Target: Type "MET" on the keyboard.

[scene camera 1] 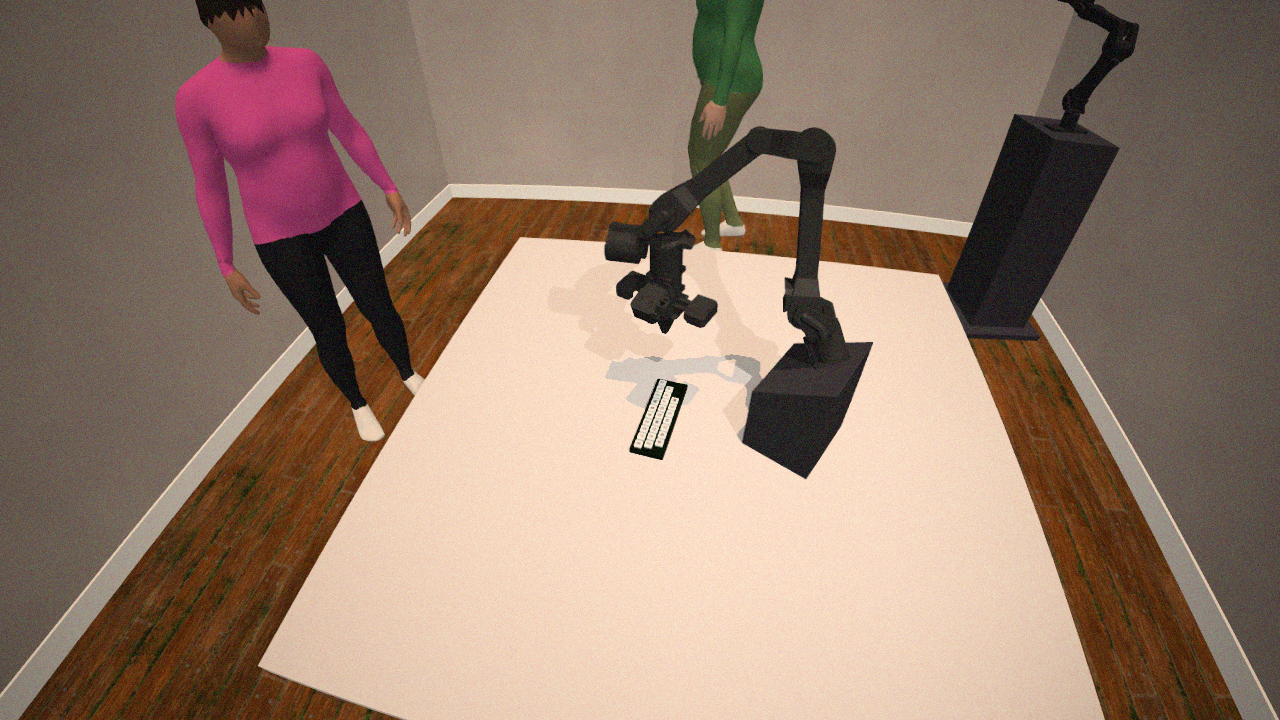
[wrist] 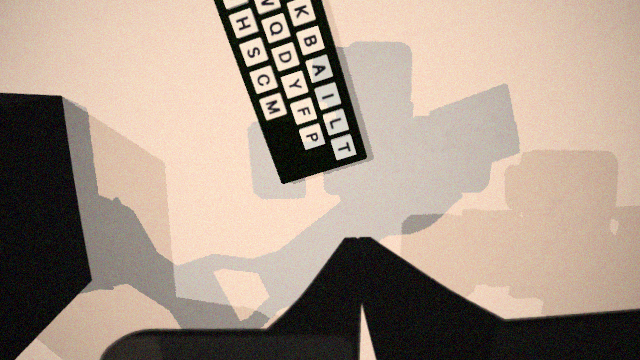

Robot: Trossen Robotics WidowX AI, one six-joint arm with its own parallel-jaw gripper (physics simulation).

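Seen in the pictures: gripper, between the fingertips: (scene camera 1: 665,332) (wrist: 356,250); arm's base, origin of its link: (scene camera 1: 830,356).
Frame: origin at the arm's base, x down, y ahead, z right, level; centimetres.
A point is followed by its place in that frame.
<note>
A black keyboard (scene camera 1: 683,391) {y 25.4, x 18.5, z 8.2 cm} (wrist: 300,167) {y 26.4, x 18.5, z 9.9 cm} with several white keys lies flat on the white table top. In the wrist view the M key (wrist: 272,107) {y 27.2, x 18.0, z 5.2 cm} is at the end of the left row and the T key (wrist: 343,147) {y 29.8, x 18.0, z 10.2 cm} is at the end of the right row. The E key cannot be made out in these views. My gripper (scene camera 1: 665,327) {y 29.4, x 3.7, z 9.7 cm} (wrist: 356,250) {y 29.4, x 3.7, z 9.7 cm} is shut and empty. It hangs high above the table, beyond the keyboard's far end in the scene view. In the wrist view its tips show below the keyboard's T end, apart from all keys.
The arm's dark base block (scene camera 1: 801,416) {y 6.1, x 4.7, z -10.1 cm} (wrist: 35,190) {y 10.4, x 15.5, z 0.7 cm} stands beside the keyboard. The white table top (scene camera 1: 626,573) {y 34.7, x 19.7, z -31.8 cm} bears shadows of the arm. A person in pink (scene camera 1: 277,143) and a person in green (scene camera 1: 729,53) stand beyond its edges. A dark pedestal (scene camera 1: 1029,223) with another arm stands at the right.
</note>
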